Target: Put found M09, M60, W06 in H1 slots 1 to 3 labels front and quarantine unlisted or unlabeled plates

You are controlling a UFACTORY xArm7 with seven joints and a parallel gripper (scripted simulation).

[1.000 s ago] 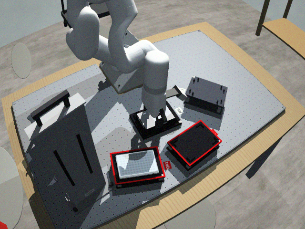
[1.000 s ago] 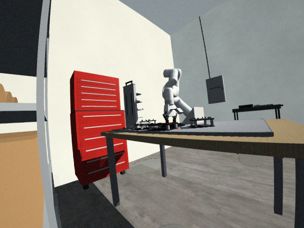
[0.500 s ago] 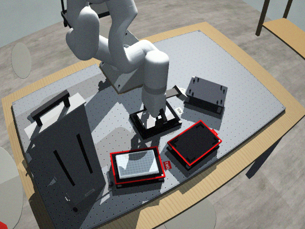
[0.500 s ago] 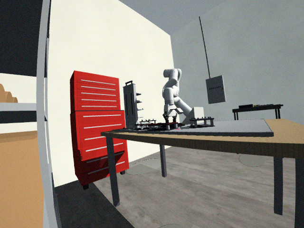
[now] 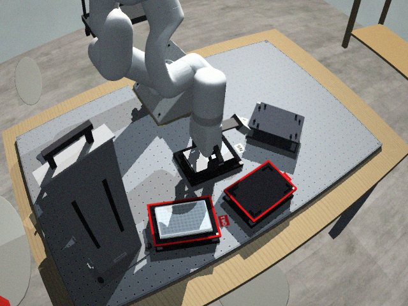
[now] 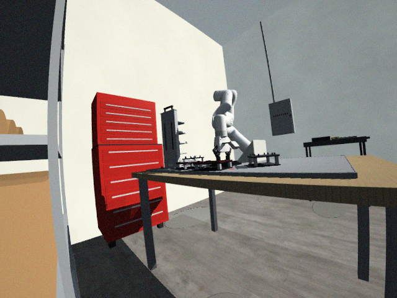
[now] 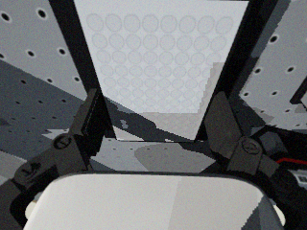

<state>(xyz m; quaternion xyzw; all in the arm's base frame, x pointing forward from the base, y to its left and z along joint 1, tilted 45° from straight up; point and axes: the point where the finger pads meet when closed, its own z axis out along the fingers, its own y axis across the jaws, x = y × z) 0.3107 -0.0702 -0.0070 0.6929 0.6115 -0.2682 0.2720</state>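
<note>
Right now my hand is 2 cm above the black nest N6 and 1 cm to the right of it. From my hand the other things lie so: deck label: 19 cm to the left, 7 cm behind, 3 cm below; then white well plate: 16 cm to the right, 15 cm ahead, 2 cm above; then dark-framed plate: 1 cm to the left, 1 cm below.
</note>
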